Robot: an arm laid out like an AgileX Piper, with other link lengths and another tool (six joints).
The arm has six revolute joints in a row. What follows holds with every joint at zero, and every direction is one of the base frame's.
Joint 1 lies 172.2 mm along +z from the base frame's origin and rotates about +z.
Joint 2 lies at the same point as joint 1 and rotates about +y.
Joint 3 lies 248.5 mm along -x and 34.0 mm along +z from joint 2 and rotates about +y.
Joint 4 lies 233.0 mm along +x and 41.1 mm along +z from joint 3 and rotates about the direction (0.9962, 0, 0.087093).
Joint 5 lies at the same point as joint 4 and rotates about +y.
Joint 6 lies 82.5 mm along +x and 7.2 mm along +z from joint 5 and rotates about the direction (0.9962, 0, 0.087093).
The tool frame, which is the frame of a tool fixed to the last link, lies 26.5 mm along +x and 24.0 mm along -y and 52.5 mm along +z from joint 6; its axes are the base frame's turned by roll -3.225, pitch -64.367 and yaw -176.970 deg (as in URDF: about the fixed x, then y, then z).
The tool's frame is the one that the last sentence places.
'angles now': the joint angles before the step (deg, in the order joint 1, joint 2, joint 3, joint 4, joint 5, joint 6). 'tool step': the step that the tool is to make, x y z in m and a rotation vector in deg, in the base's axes. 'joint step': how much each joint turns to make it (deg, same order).
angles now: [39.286, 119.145, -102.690, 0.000, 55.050, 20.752]
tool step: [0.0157, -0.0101, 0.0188, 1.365, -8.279, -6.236]
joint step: [-0.397, 0.010, -1.169, -8.386, -5.648, 8.790]
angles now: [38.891, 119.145, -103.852, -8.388, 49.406, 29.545]
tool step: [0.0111, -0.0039, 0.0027, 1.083, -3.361, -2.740]
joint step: [-0.624, 1.388, -1.424, -3.412, -2.814, 3.824]
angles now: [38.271, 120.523, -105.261, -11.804, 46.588, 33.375]
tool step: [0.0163, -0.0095, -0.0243, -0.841, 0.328, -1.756]
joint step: [-2.050, 3.481, -0.112, -0.884, -2.580, 0.514]
